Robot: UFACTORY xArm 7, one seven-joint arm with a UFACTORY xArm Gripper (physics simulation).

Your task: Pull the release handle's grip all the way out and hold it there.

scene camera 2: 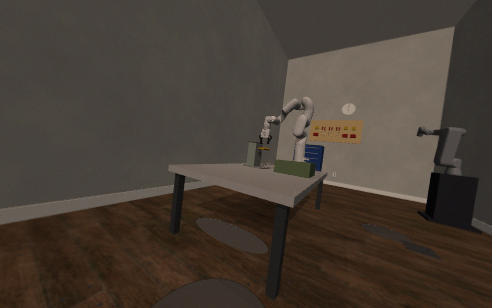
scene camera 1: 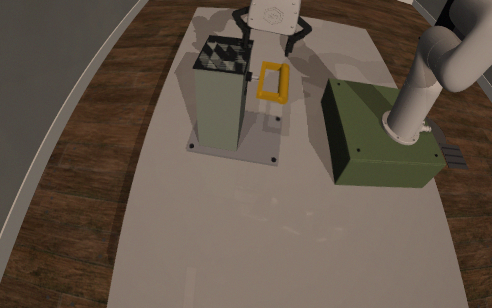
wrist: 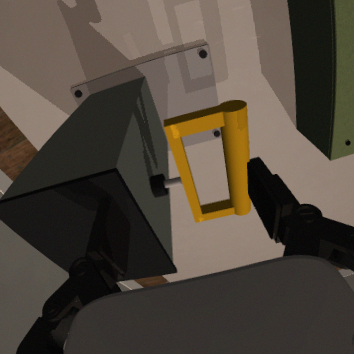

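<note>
The release handle's yellow grip [scene camera 1: 283, 83] [scene camera 2: 263, 148] [wrist: 236, 160] is a rectangular loop with a thick outer bar. It stands out sideways from the tall grey-green housing [scene camera 1: 220, 107] [scene camera 2: 253, 154] [wrist: 120, 125] on a short thin rod [scene camera 1: 255, 78] [wrist: 173, 183]. A short stretch of the rod shows between the black collar and the loop. My gripper [scene camera 1: 267, 50] [scene camera 2: 265, 142] [wrist: 182, 193] is open and empty, pointing down above the handle. In the wrist view one finger overlaps the housing's dark top and the other is just outside the thick bar. Contact cannot be told.
The housing stands on a grey base plate [scene camera 1: 260, 145] [wrist: 175, 65] with dark bolts, on the pale table [scene camera 1: 280, 260] [scene camera 2: 230, 177]. To the right, a green box [scene camera 1: 385, 172] [scene camera 2: 294, 168] [wrist: 345, 75] carries the arm's base. A second robot stands on a dark pedestal [scene camera 2: 452, 200] away from the table.
</note>
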